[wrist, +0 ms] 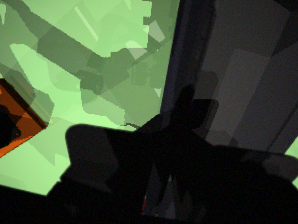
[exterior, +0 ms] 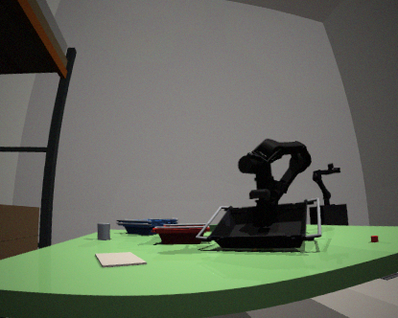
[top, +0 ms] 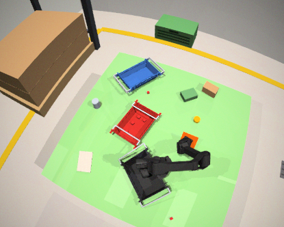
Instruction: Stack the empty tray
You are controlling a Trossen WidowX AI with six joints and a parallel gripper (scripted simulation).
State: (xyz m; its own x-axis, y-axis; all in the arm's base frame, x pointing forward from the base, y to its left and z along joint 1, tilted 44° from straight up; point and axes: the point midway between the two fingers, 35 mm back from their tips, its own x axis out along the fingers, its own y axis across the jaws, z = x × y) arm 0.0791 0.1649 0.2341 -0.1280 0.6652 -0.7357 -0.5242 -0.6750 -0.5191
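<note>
My gripper tip is now 50 mm short of the black tray, 70 mm to the right of it and 10 mm above it. From my gripper tip the other things lie so: yellow disc 60 mm behind, 500 mm to the right, 70 mm below; then green block 90 mm ahead, 660 mm to the right, 60 mm below; then white slab 440 mm ahead, 200 mm to the left, 80 mm below.
</note>
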